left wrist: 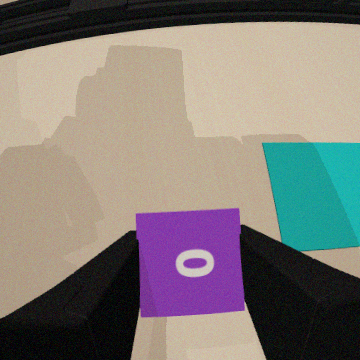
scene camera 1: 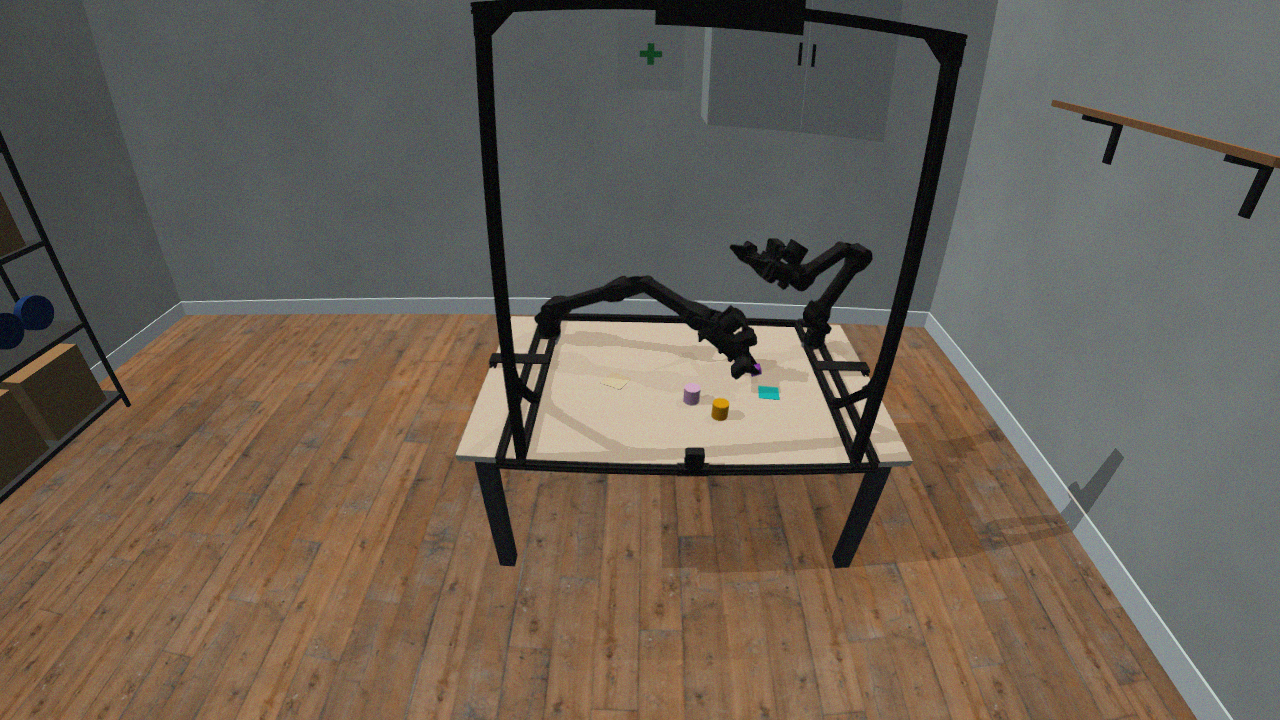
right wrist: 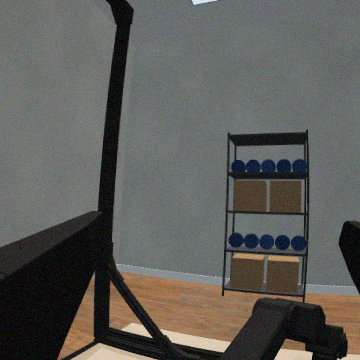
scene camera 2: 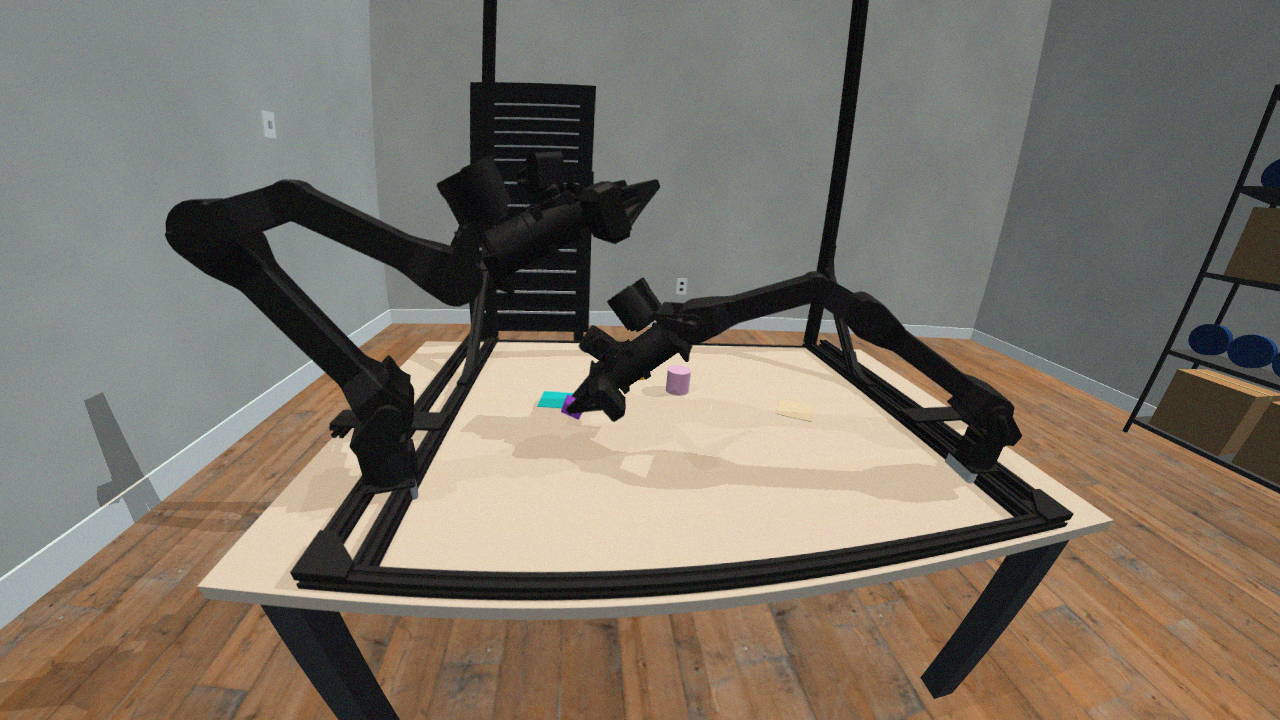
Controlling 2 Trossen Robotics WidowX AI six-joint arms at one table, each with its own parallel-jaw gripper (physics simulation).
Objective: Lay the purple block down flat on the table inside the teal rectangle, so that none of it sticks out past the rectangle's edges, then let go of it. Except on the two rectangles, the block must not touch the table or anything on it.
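Frame: origin at the left arm's base, x left, y back, z up, level; millimetres.
Seen in the pictures: left gripper, between the fingertips: (left wrist: pixel 186 239) (scene camera 1: pixel 757 370) (scene camera 2: pixel 568 406); right gripper, between the fingertips: (scene camera 1: pixel 737 251) (right wrist: pixel 226 229) (scene camera 2: pixel 641 183); left arm's base, origin of its link: (scene camera 1: pixel 549 334) (scene camera 2: pixel 974 461); right arm's base, origin of its link: (scene camera 1: pixel 814 344) (scene camera 2: pixel 390 476).
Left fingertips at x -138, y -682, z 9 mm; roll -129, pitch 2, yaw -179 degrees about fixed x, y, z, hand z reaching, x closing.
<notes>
Pixels of each thing's top centre, then the offset from my left fingertips to it. "*": a spot on its surface instead.
- purple block, centre of its top: (left wrist: pixel 188 243) (scene camera 2: pixel 572 398) (scene camera 1: pixel 756 365) dx +0, dy +7, dz +16 mm
- teal rectangle, a spot on its surface: (left wrist: pixel 295 200) (scene camera 2: pixel 558 404) (scene camera 1: pixel 766 388) * dx -55, dy -27, dz -27 mm
- pink-purple cylinder, centre of its top: (scene camera 2: pixel 679 369) (scene camera 1: pixel 692 387) dx -141, dy +199, dz +17 mm
- orange cylinder, centre of its top: (scene camera 1: pixel 721 403) dx -203, dy +118, dz +16 mm
- pale yellow rectangle, a spot on its surface: (scene camera 2: pixel 793 411) (scene camera 1: pixel 618 379) * dx -65, dy +420, dz -28 mm
The purple block (scene camera 1: pixel 757 368) (scene camera 2: pixel 571 407) (left wrist: pixel 192 280) is between the fingers of my left gripper (scene camera 1: pixel 751 369) (scene camera 2: pixel 577 410) (left wrist: pixel 186 239), which is shut on it. A white ring mark shows on its face in the left wrist view. The teal rectangle (scene camera 1: pixel 768 393) (scene camera 2: pixel 552 399) (left wrist: pixel 295 200) lies flat on the table, to the right of the block in the left wrist view and partly cut off there. In scene camera 1 the block is above and slightly left of it. The block's exact height is hard to tell. My right gripper (scene camera 2: pixel 650 198) is open and empty, high above the table.
A pink-purple cylinder (scene camera 1: pixel 691 394) (scene camera 2: pixel 677 380) and an orange cylinder (scene camera 1: pixel 720 410) stand left of the teal rectangle in scene camera 1. A pale yellow rectangle (scene camera 1: pixel 614 383) (scene camera 2: pixel 793 411) lies farther left there. Black frame rails (scene camera 2: pixel 698 577) border the table.
</notes>
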